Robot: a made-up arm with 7 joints.
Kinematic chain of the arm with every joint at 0, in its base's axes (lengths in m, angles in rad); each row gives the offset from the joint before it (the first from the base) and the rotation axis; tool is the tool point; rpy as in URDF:
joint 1: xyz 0 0 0.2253 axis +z
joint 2: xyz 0 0 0 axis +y
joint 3: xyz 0 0 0.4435 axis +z
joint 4: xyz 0.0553 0 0 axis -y
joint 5: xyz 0.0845 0 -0.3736 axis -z
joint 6: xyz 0 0 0 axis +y
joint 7: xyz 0.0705 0 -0.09 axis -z
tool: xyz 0 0 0 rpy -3.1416 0 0
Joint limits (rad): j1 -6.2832..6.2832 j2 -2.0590..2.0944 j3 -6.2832..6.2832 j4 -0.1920..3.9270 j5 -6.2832..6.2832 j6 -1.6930..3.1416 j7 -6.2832..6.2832
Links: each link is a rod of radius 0.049 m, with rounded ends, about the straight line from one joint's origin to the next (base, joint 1, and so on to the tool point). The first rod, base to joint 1, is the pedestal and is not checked.
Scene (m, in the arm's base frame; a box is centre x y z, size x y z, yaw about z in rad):
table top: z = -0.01
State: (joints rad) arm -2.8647 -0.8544 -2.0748 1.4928 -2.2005 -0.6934 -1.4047
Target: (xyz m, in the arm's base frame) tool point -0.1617 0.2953 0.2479
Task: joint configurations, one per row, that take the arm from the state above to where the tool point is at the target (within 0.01 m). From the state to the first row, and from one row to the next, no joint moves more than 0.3 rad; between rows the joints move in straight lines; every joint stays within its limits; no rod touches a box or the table.
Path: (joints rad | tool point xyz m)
1: -2.6585 -0.8873 -2.0487 1.2078 -2.2509 -0.6547 -1.4047 | 0.0871 0.5280 0.3276
2: -2.4522 -0.9202 -2.0226 0.9227 -2.3013 -0.6160 -1.4047 | -0.0718 0.4371 0.2751
3: -2.2460 -0.9531 -1.9965 0.6377 -2.3518 -0.5773 -1.4047 | -0.1617 0.2953 0.2479

